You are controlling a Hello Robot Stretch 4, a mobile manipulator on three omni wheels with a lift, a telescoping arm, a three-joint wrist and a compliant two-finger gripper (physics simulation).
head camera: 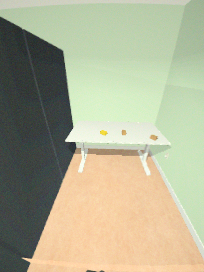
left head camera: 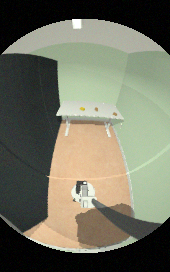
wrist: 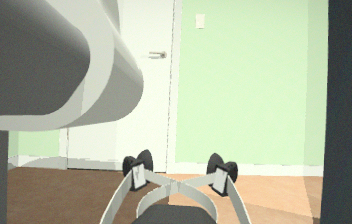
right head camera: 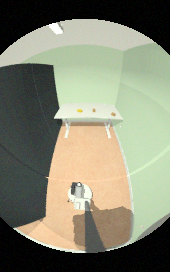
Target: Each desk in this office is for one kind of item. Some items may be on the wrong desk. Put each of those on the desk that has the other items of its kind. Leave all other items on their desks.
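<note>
A white desk stands at the far wall in the three head views. On its top lie a yellow item left of the middle, a small brown item near the middle, and another brown item near the right end. They are too small to tell their kinds. My gripper is open and empty in the wrist view, with its two fingertips well apart, far from the desk's items.
A tall dark partition runs along the left side in the head views. A green wall closes the right side. In the wrist view a white door stands beyond the gripper, and a dark panel is at the right edge.
</note>
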